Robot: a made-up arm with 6 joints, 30 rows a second.
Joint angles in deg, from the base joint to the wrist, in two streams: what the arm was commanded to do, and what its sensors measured. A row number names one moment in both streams.
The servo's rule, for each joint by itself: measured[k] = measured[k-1] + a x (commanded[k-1-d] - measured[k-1]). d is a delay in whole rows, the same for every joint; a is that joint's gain. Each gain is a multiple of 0.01, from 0.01 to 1. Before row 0 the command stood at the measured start. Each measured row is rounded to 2 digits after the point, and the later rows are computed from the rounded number. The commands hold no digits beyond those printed.
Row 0, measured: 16.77 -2.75 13.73 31.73 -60.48 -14.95
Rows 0 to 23, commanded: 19.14 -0.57 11.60 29.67 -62.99 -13.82; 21.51 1.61 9.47 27.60 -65.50 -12.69; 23.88 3.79 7.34 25.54 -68.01 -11.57; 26.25 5.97 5.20 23.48 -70.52 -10.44; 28.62 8.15 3.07 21.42 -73.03 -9.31; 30.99 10.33 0.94 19.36 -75.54 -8.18; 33.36 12.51 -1.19 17.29 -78.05 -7.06; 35.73 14.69 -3.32 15.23 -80.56 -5.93; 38.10 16.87 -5.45 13.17 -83.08 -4.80; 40.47 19.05 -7.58 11.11 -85.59 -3.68; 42.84 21.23 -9.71 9.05 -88.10 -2.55; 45.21 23.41 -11.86 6.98 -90.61 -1.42; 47.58 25.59 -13.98 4.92 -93.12 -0.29; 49.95 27.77 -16.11 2.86 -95.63 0.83; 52.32 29.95 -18.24 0.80 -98.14 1.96; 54.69 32.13 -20.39 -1.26 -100.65 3.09; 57.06 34.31 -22.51 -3.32 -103.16 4.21; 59.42 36.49 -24.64 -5.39 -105.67 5.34; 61.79 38.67 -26.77 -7.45 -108.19 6.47; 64.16 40.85 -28.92 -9.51 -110.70 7.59; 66.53 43.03 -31.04 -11.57 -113.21 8.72; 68.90 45.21 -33.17 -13.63 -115.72 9.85; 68.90 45.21 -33.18 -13.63 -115.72 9.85; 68.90 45.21 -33.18 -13.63 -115.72 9.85
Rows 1 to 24, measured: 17.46 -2.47 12.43 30.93 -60.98 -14.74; 18.63 -1.94 10.62 29.63 -61.88 -14.35; 20.15 -1.20 8.62 28.03 -63.11 -13.82; 21.92 -0.27 6.53 26.26 -64.59 -13.18; 23.86 0.82 4.42 24.37 -66.28 -12.44; 25.93 2.06 2.30 22.42 -68.13 -11.63; 28.08 3.42 0.17 20.42 -70.11 -10.76; 30.30 4.89 -1.96 18.40 -72.20 -9.84; 32.56 6.45 -4.09 16.36 -74.38 -8.88; 34.85 8.09 -6.22 14.31 -76.62 -7.89; 37.17 9.80 -8.35 12.26 -78.92 -6.88; 39.50 11.57 -10.49 10.20 -81.26 -5.84; 41.84 13.39 -12.62 8.14 -83.63 -4.79; 44.19 15.26 -14.75 6.08 -86.03 -3.72; 46.55 17.17 -16.88 4.02 -88.45 -2.64; 48.91 19.11 -19.02 1.96 -90.89 -1.55; 51.27 21.09 -21.15 -0.10 -93.34 -0.46; 53.63 23.09 -23.28 -2.16 -95.81 0.64; 56.00 25.12 -25.41 -4.22 -98.29 1.75; 58.37 27.16 -27.55 -6.28 -100.77 2.86; 60.74 29.22 -29.68 -8.34 -103.26 3.97; 63.11 31.30 -31.81 -10.40 -105.75 5.09; 64.79 33.11 -32.65 -11.66 -107.74 5.99; 65.98 34.68 -32.97 -12.43 -109.34 6.72
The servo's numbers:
d 0
a 0.29 0.13 0.61 0.39 0.20 0.19

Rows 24 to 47, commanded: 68.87 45.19 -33.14 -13.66 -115.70 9.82; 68.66 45.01 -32.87 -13.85 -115.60 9.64; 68.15 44.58 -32.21 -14.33 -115.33 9.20; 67.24 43.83 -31.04 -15.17 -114.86 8.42; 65.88 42.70 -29.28 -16.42 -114.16 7.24; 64.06 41.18 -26.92 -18.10 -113.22 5.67; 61.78 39.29 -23.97 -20.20 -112.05 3.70; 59.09 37.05 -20.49 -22.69 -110.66 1.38; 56.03 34.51 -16.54 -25.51 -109.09 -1.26; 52.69 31.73 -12.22 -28.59 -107.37 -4.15; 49.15 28.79 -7.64 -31.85 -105.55 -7.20; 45.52 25.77 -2.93 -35.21 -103.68 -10.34; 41.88 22.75 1.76 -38.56 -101.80 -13.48; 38.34 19.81 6.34 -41.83 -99.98 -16.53; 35.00 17.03 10.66 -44.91 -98.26 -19.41; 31.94 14.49 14.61 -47.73 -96.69 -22.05; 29.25 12.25 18.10 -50.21 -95.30 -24.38; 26.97 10.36 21.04 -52.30 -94.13 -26.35; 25.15 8.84 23.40 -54.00 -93.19 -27.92; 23.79 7.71 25.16 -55.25 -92.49 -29.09; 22.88 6.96 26.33 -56.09 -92.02 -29.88; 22.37 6.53 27.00 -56.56 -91.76 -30.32; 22.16 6.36 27.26 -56.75 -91.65 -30.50; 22.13 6.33 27.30 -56.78 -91.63 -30.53
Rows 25 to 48, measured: 66.82 36.05 -33.07 -12.91 -110.61 7.31; 67.35 37.21 -32.95 -13.28 -111.61 7.75; 67.58 38.17 -32.50 -13.69 -112.35 8.03; 67.48 38.91 -31.61 -14.27 -112.85 8.10; 67.02 39.40 -30.19 -15.11 -113.11 7.94; 66.16 39.63 -28.20 -16.28 -113.13 7.51; 64.89 39.59 -25.62 -17.81 -112.91 6.79; 63.21 39.26 -22.49 -19.71 -112.46 5.76; 61.13 38.64 -18.86 -21.97 -111.79 4.43; 58.68 37.74 -14.81 -24.55 -110.91 2.80; 55.92 36.58 -10.44 -27.40 -109.84 0.90; 52.90 35.17 -5.86 -30.45 -108.61 -1.24; 49.70 33.56 -1.21 -33.61 -107.25 -3.57; 46.41 31.77 3.40 -36.82 -105.80 -6.03; 43.10 29.85 7.83 -39.98 -104.29 -8.57; 39.86 27.85 11.97 -43.00 -102.77 -11.13; 36.78 25.82 15.71 -45.81 -101.28 -13.65; 33.94 23.81 18.96 -48.34 -99.85 -16.06; 31.39 21.86 21.67 -50.55 -98.52 -18.31; 29.19 20.02 23.80 -52.38 -97.31 -20.36; 27.36 18.32 25.34 -53.83 -96.25 -22.17; 25.91 16.79 26.35 -54.89 -95.35 -23.72; 24.82 15.43 26.91 -55.62 -94.61 -25.01; 24.04 14.25 27.15 -56.07 -94.01 -26.06
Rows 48 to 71, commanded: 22.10 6.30 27.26 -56.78 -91.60 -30.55; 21.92 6.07 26.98 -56.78 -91.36 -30.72; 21.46 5.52 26.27 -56.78 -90.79 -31.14; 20.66 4.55 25.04 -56.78 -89.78 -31.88; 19.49 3.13 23.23 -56.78 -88.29 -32.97; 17.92 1.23 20.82 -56.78 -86.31 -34.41; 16.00 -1.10 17.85 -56.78 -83.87 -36.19; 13.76 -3.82 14.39 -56.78 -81.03 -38.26; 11.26 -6.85 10.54 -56.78 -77.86 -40.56; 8.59 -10.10 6.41 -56.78 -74.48 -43.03; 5.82 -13.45 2.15 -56.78 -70.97 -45.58; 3.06 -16.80 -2.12 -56.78 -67.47 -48.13; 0.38 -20.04 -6.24 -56.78 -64.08 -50.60; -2.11 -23.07 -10.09 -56.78 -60.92 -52.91; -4.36 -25.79 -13.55 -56.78 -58.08 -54.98; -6.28 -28.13 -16.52 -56.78 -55.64 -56.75; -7.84 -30.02 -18.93 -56.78 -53.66 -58.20; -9.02 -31.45 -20.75 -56.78 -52.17 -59.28; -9.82 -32.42 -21.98 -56.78 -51.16 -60.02; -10.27 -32.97 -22.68 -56.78 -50.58 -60.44; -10.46 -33.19 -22.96 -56.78 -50.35 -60.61; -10.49 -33.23 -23.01 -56.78 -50.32 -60.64; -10.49 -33.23 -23.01 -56.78 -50.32 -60.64; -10.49 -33.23 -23.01 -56.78 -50.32 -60.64
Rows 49 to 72, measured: 23.48 13.22 27.22 -56.35 -93.53 -26.91; 23.03 12.29 27.07 -56.52 -93.10 -27.63; 22.57 11.41 26.58 -56.62 -92.64 -28.30; 22.02 10.52 25.64 -56.68 -92.07 -28.98; 21.29 9.56 24.17 -56.72 -91.31 -29.74; 20.31 8.48 22.13 -56.74 -90.31 -30.63; 19.06 7.23 19.52 -56.76 -89.02 -31.69; 17.52 5.79 16.39 -56.77 -87.42 -32.94; 15.70 4.15 12.82 -56.77 -85.51 -34.39; 13.64 2.30 8.91 -56.77 -83.30 -36.03; 11.37 0.25 4.79 -56.77 -80.83 -37.84; 8.96 -1.97 0.57 -56.77 -78.16 -39.80; 6.47 -4.32 -3.58 -56.77 -75.34 -41.85; 3.98 -6.76 -7.55 -56.77 -72.46 -43.95; 1.56 -9.23 -11.21 -56.77 -69.58 -46.05; -0.71 -11.69 -14.45 -56.77 -66.79 -48.08; -2.78 -14.07 -17.18 -56.77 -64.16 -50.00; -4.59 -16.33 -19.36 -56.77 -61.76 -51.76; -6.11 -18.42 -20.96 -56.77 -59.64 -53.33; -7.32 -20.31 -22.01 -56.77 -57.83 -54.68; -8.23 -21.98 -22.59 -56.77 -56.33 -55.81; -8.89 -23.44 -22.85 -56.77 -55.13 -56.73; -9.35 -24.71 -22.95 -56.77 -54.17 -57.47; -9.68 -25.82 -22.99 -56.77 -53.40 -58.07
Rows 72 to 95, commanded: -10.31 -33.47 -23.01 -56.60 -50.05 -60.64; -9.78 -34.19 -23.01 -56.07 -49.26 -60.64; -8.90 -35.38 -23.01 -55.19 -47.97 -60.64; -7.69 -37.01 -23.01 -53.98 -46.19 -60.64; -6.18 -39.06 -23.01 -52.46 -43.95 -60.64; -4.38 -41.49 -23.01 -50.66 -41.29 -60.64; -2.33 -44.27 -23.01 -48.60 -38.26 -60.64; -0.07 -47.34 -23.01 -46.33 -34.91 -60.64; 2.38 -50.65 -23.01 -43.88 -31.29 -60.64; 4.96 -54.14 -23.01 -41.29 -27.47 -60.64; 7.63 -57.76 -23.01 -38.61 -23.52 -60.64; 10.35 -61.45 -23.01 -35.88 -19.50 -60.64; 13.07 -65.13 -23.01 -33.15 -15.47 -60.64; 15.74 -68.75 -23.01 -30.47 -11.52 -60.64; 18.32 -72.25 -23.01 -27.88 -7.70 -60.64; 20.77 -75.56 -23.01 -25.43 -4.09 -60.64; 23.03 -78.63 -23.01 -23.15 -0.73 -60.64; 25.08 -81.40 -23.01 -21.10 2.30 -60.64; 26.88 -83.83 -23.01 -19.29 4.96 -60.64; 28.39 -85.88 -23.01 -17.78 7.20 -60.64; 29.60 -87.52 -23.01 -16.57 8.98 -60.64; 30.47 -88.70 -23.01 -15.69 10.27 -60.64; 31.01 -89.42 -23.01 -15.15 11.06 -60.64; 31.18 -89.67 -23.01 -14.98 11.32 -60.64
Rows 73 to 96, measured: -9.86 -26.81 -23.00 -56.70 -52.73 -58.56; -9.84 -27.77 -23.01 -56.45 -52.04 -58.96; -9.57 -28.76 -23.01 -55.96 -51.23 -59.28; -9.02 -29.83 -23.01 -55.19 -50.22 -59.54; -8.20 -31.03 -23.01 -54.13 -48.97 -59.75; -7.09 -32.39 -23.01 -52.78 -47.43 -59.92; -5.71 -33.93 -23.01 -51.15 -45.60 -60.06; -4.07 -35.67 -23.01 -49.27 -43.46 -60.17; -2.20 -37.62 -23.01 -47.17 -41.03 -60.26; -0.12 -39.77 -23.01 -44.88 -38.32 -60.33; 2.13 -42.11 -23.01 -42.43 -35.36 -60.39; 4.51 -44.62 -23.01 -39.88 -32.19 -60.44; 6.99 -47.29 -23.01 -37.26 -28.85 -60.48; 9.53 -50.08 -23.01 -34.61 -25.38 -60.51; 12.08 -52.96 -23.01 -31.99 -21.84 -60.53; 14.60 -55.90 -23.01 -29.43 -18.29 -60.55; 17.04 -58.85 -23.01 -26.98 -14.78 -60.57; 19.37 -61.78 -23.01 -24.69 -11.36 -60.58; 21.55 -64.65 -23.01 -22.58 -8.10 -60.59; 23.53 -67.41 -23.01 -20.71 -5.04 -60.60; 25.29 -70.02 -23.01 -19.10 -2.24 -60.61; 26.79 -72.45 -23.01 -17.77 0.26 -60.62; 28.01 -74.66 -23.01 -16.75 2.42 -60.62; 28.93 -76.61 -23.01 -16.06 4.20 -60.62
